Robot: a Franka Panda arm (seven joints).
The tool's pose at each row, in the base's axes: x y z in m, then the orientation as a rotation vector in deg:
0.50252 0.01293 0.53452 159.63 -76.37 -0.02
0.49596 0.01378 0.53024 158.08 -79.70 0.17
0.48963 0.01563 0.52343 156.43 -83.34 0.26
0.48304 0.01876 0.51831 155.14 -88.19 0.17
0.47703 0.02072 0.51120 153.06 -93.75 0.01
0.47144 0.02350 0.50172 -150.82 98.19 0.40
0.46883 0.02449 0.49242 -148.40 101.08 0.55
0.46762 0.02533 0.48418 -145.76 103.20 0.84
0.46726 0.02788 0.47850 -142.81 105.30 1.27
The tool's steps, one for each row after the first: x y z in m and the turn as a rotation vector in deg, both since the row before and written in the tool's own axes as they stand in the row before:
-0.00488 0.00437 0.00438 0.10 0.02 2.38
-0.00542 0.00368 0.00685 0.18 -0.10 2.58
-0.00640 0.00351 0.00511 1.00 -0.68 3.14
-0.00487 0.00400 0.00713 0.82 -0.64 3.74
-0.00506 0.00364 0.00948 0.32 -0.52 3.16
-0.00192 0.00197 0.00931 0.30 -0.31 2.39
-0.00115 0.00084 0.00825 0.70 -0.69 2.08
-0.00240 -0.00042 0.00574 0.81 -0.88 2.21

